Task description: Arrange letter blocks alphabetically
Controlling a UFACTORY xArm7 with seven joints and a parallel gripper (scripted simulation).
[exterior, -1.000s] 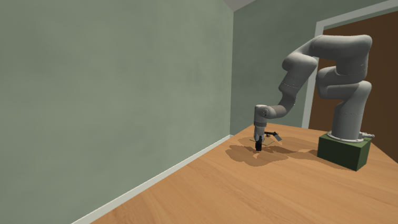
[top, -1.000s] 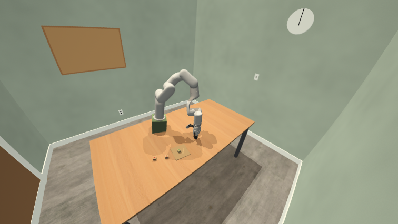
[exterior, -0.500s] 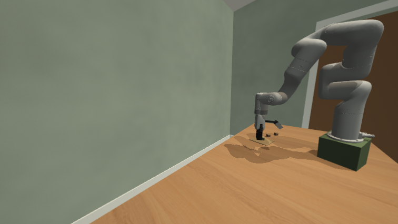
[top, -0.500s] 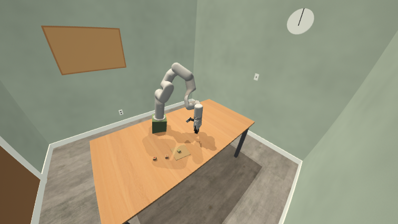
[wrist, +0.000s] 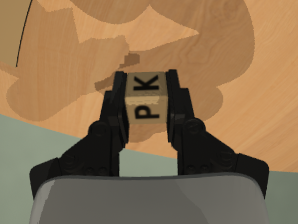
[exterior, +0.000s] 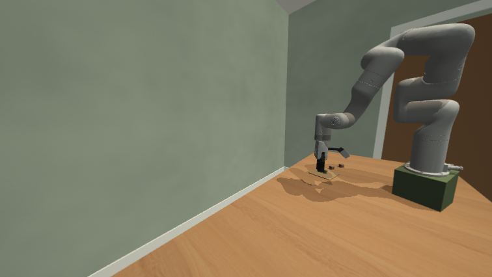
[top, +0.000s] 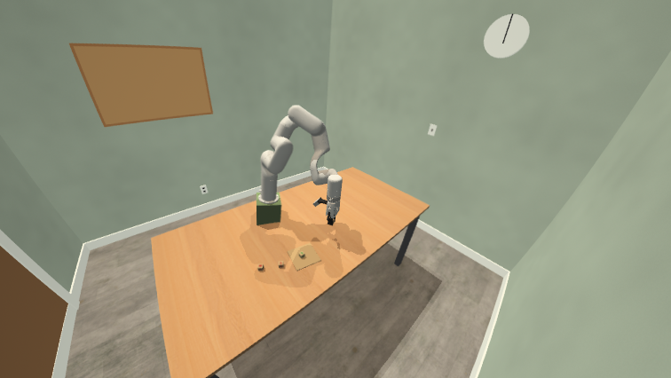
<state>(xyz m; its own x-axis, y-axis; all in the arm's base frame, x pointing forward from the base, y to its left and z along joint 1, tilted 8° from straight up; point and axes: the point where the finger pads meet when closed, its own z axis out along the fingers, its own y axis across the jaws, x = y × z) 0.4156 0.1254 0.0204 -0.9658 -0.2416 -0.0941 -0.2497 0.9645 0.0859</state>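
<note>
Right now my hand is 10 mm past the tan mat, 220 mm to the left of it and 120 mm above it. Round my hand: green-topped block: 20 mm behind, 230 mm to the right, 100 mm below.
</note>
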